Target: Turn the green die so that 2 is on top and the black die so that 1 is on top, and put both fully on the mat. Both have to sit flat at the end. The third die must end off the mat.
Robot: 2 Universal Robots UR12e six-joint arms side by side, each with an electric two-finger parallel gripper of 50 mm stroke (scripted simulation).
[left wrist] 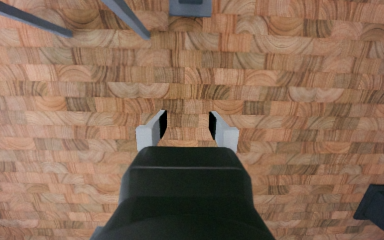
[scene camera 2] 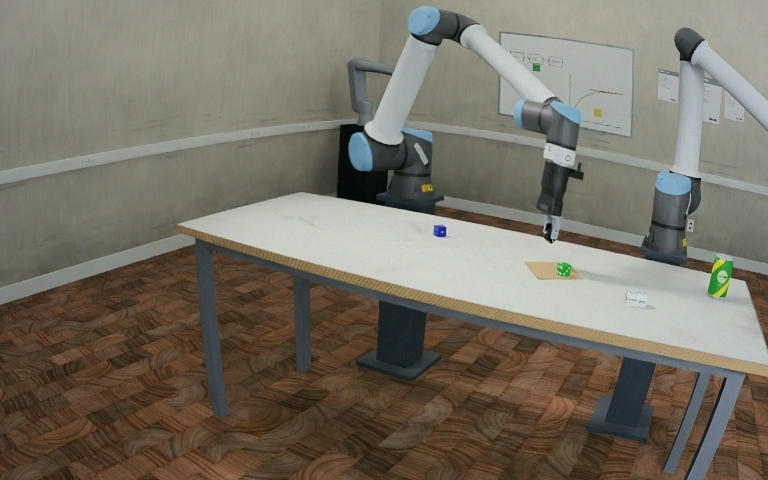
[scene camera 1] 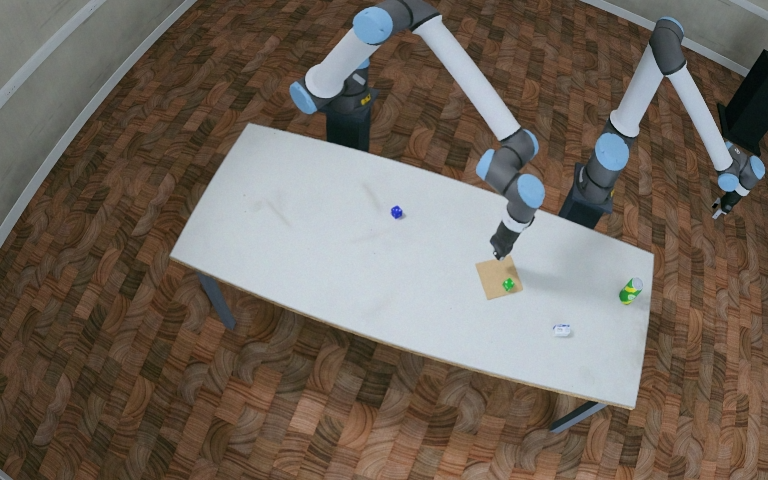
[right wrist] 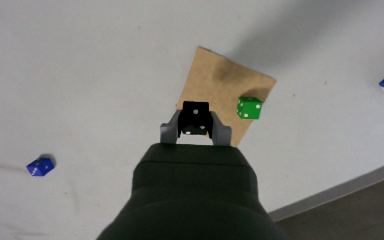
Labels:
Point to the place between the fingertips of the right gripper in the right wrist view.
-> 195,119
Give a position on a tan mat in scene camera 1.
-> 492,273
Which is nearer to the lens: the black die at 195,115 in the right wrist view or the tan mat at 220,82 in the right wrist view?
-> The black die.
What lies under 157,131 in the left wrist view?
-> The left gripper.

